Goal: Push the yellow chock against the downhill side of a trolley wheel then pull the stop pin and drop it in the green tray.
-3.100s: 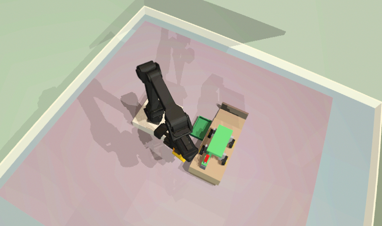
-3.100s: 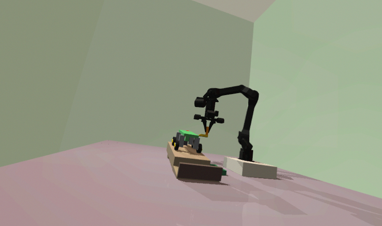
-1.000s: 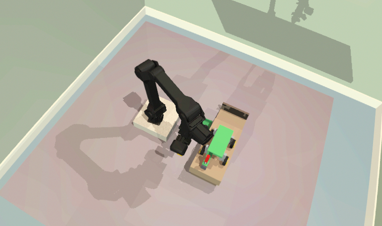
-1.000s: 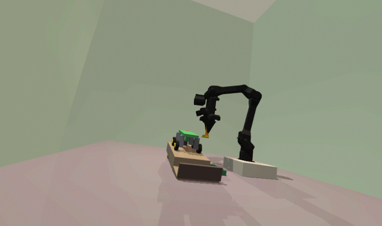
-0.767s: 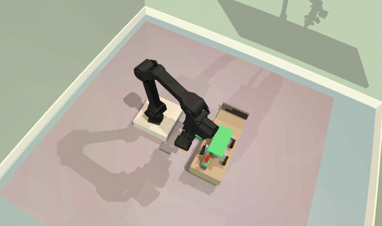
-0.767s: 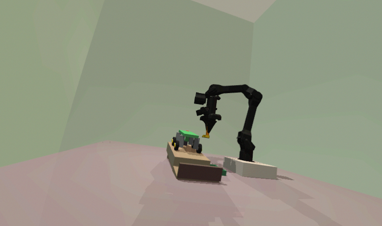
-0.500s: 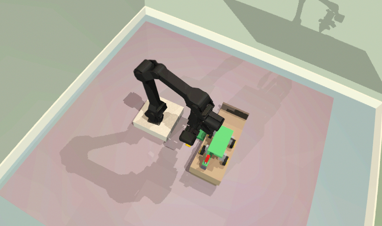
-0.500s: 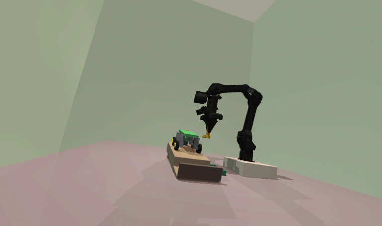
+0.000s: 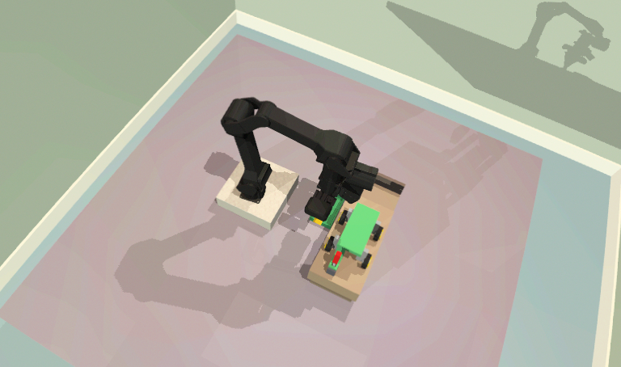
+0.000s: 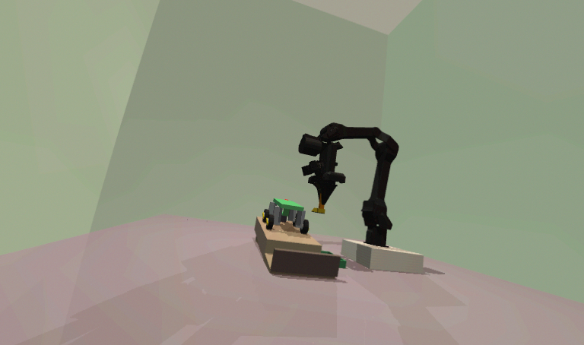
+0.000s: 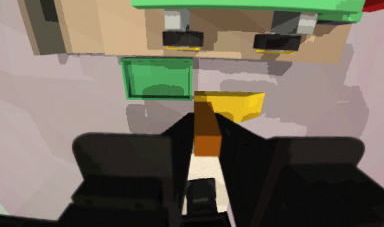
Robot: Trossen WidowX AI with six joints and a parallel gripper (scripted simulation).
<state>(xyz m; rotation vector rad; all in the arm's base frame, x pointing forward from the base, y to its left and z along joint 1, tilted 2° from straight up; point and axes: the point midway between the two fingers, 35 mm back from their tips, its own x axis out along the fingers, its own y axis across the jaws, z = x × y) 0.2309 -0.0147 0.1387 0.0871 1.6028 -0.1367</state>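
My gripper tip is 14 cm to the left of the red-headed stop pin, 7 cm short of it and 4 cm above it. From my gripper tip the other things lie so: green tray (17 cm below, 7 cm to the left); then yellow chock (2 cm to the right, 1 cm below); then trolley (11 cm ahead, 6 cm below, 5 cm to the right).
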